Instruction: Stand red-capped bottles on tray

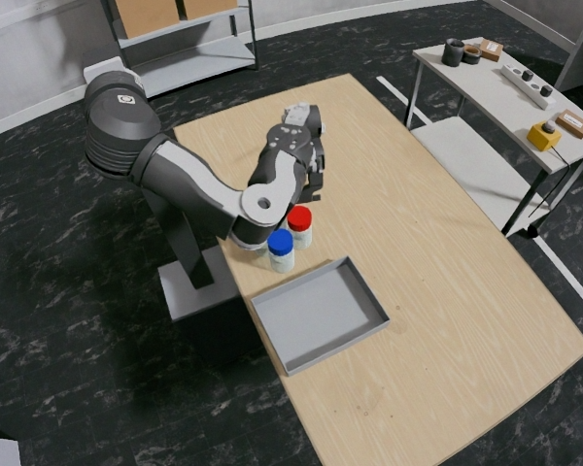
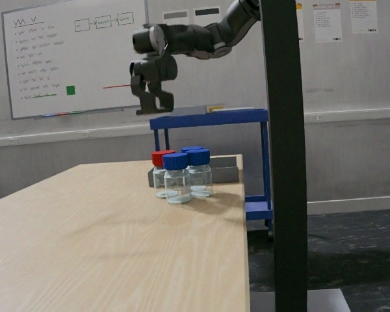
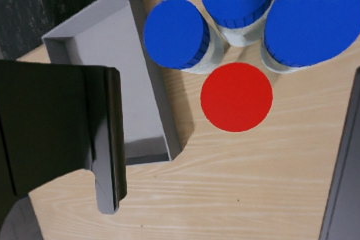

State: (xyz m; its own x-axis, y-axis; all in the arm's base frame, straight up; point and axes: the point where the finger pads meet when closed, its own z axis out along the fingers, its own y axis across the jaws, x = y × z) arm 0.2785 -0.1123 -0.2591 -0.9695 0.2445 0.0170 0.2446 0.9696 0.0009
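My hand is 1 cm past the red-capped bottle and 15 cm above it. From my hand the other things lie so: grey tray 5 cm behind, 20 cm to the right, 18 cm below.
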